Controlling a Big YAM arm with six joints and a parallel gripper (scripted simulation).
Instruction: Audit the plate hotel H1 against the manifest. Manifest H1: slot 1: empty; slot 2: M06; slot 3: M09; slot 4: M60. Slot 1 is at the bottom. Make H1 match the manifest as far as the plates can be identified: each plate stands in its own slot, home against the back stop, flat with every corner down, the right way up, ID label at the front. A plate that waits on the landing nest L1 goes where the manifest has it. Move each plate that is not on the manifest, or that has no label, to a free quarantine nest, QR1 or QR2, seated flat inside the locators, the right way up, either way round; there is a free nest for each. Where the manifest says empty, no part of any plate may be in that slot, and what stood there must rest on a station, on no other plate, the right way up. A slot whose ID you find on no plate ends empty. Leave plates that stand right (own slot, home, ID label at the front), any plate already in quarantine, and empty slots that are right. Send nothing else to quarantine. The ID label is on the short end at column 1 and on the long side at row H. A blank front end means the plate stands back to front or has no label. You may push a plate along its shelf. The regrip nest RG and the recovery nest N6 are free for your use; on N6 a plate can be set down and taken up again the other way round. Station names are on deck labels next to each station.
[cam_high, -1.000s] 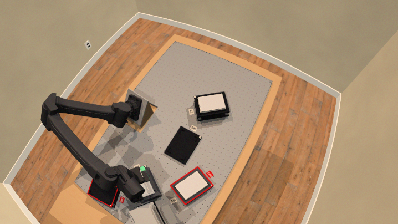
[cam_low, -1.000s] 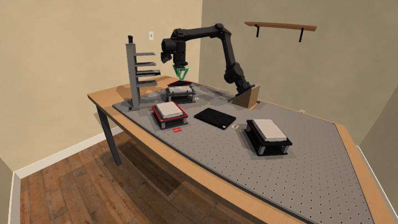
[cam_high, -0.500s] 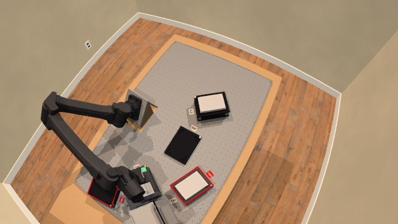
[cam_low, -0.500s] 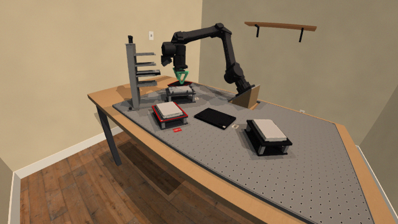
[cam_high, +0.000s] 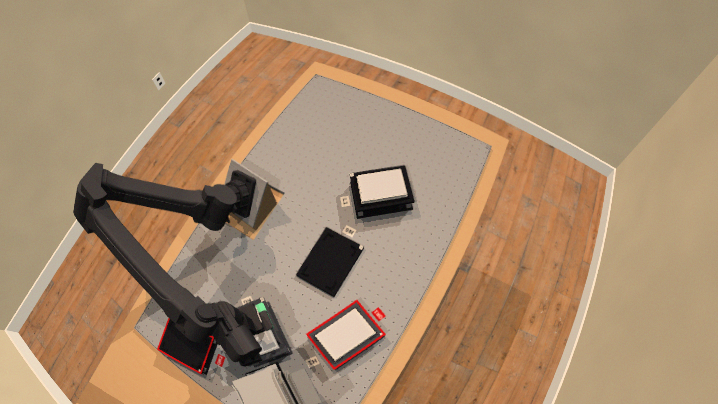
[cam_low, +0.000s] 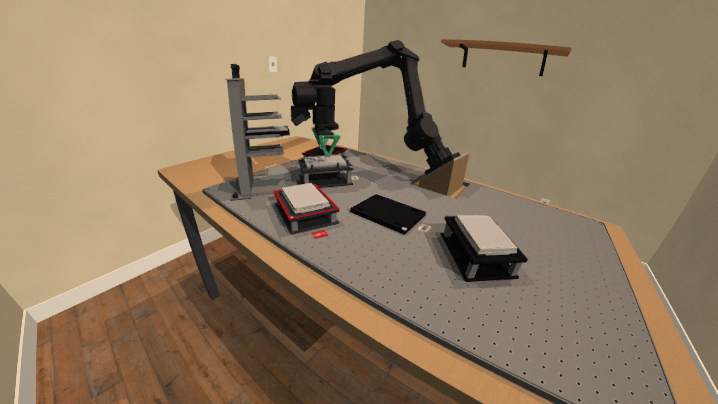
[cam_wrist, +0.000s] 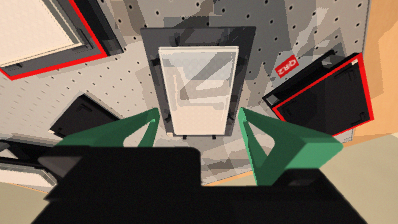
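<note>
The grey regrip nest lies 5 cm below my hand. Also, from my hand: H1 deck label (16 cm ahead, 10 cm below, 1 cm to the left); dark plate (14 cm ahead, 10 cm to the right, 7 cm above); red-edged quarantine nest (17 cm behind, 16 cm to the right, 7 cm below).
</note>
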